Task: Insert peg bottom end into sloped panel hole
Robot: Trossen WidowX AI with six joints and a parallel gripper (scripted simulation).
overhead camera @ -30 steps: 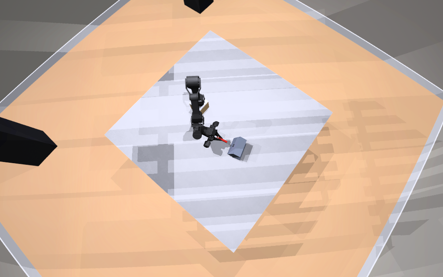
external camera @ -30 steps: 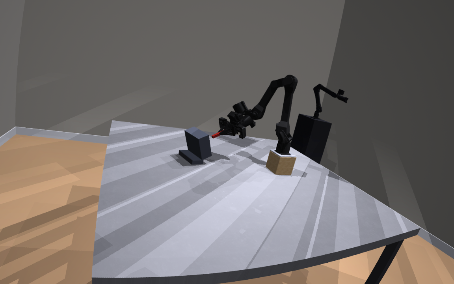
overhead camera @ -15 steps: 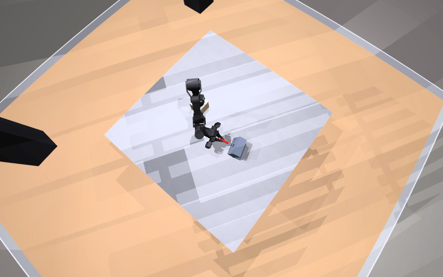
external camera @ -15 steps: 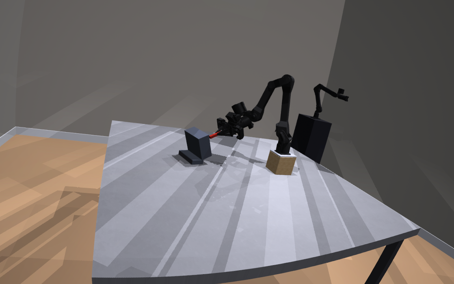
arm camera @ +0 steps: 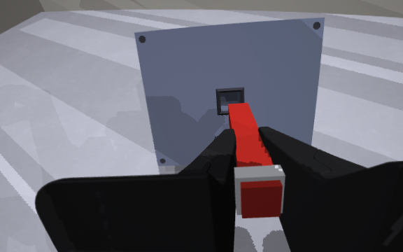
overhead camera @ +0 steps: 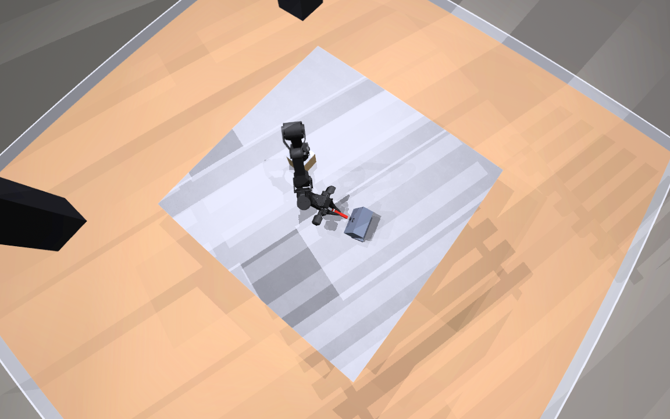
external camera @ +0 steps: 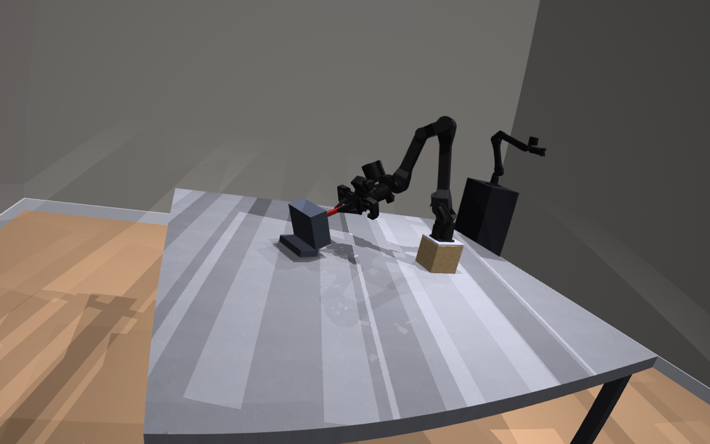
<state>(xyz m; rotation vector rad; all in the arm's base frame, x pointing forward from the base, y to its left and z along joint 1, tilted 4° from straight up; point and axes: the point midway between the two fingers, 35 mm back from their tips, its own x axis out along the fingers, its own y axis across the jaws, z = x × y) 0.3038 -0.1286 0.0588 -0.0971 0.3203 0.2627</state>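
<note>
My gripper tip is now 9 cm short of the sloped panel, 4 cm above it and 3 cm to the right of it. Also, from my gripper tip: red square peg (2 cm behind); then low foot (12 cm below, 11 cm ahead, 3 cm to the left).
</note>
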